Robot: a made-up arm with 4 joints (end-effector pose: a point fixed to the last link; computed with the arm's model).
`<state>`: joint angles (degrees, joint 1 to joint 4).
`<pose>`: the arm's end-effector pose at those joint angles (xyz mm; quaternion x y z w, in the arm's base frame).
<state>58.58 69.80 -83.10 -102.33</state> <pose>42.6 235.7 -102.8 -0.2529 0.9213 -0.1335 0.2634</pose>
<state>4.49 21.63 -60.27 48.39</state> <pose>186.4 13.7 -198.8 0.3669 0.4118 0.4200 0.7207</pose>
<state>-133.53 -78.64 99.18 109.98</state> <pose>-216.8 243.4 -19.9 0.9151 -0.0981 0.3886 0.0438</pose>
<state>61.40 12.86 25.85 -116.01</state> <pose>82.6 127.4 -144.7 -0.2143 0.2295 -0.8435 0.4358</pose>
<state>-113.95 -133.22 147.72 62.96</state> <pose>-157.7 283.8 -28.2 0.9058 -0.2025 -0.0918 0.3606</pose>
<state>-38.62 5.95 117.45 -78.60</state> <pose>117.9 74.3 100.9 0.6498 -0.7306 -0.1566 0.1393</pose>
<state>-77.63 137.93 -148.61 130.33</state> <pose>-111.9 332.8 14.0 -0.0352 -0.4201 -0.6258 0.6563</pose>
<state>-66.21 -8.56 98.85 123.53</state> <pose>-131.6 45.8 213.9 -0.9050 -0.4047 0.1241 0.0429</pose>
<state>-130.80 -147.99 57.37 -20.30</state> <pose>-228.7 250.9 47.8 0.7100 0.4065 0.5622 0.1206</pose>
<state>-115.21 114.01 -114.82 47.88</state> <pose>34.1 399.1 140.6 -0.3249 0.1422 0.9156 0.1893</pose>
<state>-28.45 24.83 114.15 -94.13</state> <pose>120.6 112.4 81.5 0.7846 -0.5147 -0.3288 0.1062</pose>
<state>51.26 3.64 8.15 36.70</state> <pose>130.6 -70.6 -184.5 0.1418 0.3399 0.2777 0.8873</pose>
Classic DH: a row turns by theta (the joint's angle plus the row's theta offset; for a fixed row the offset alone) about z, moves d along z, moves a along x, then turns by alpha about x. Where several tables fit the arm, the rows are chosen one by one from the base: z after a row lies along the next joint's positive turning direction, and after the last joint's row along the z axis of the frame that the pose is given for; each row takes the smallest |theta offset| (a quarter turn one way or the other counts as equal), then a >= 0, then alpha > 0; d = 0 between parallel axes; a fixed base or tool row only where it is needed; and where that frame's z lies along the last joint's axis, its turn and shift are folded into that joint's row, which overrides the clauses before.
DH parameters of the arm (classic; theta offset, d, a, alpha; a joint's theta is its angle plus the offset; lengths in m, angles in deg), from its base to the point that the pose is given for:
base (fixed): 0 0.037 0 -90
joint 1: -90 0.136 0.036 -90
joint 2: 0 0.139 -0.073 -90
joint 3: -90 0.109 0.114 -90
joint 4: 54.59 0 -0.1018 0
tool (fixed): -54.59 -0.003 0 0

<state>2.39 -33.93 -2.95 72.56</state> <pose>316.8 -69.2 95.4 -0.2089 0.2086 0.5642 0.7711</pose>
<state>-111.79 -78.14 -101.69 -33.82</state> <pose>-197.0 17.3 100.7 0.1936 -0.0126 -0.8024 0.5644</pose>
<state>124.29 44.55 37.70 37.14</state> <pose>-226.2 -11.5 -91.4 0.2583 0.5826 -0.1404 0.7577</pose>
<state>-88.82 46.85 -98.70 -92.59</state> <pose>72.9 181.6 166.5 -0.0751 0.0357 -0.3868 0.9184</pose>
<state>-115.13 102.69 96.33 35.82</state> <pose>106.9 142.0 230.0 -0.5482 0.8090 -0.0693 0.2004</pose>
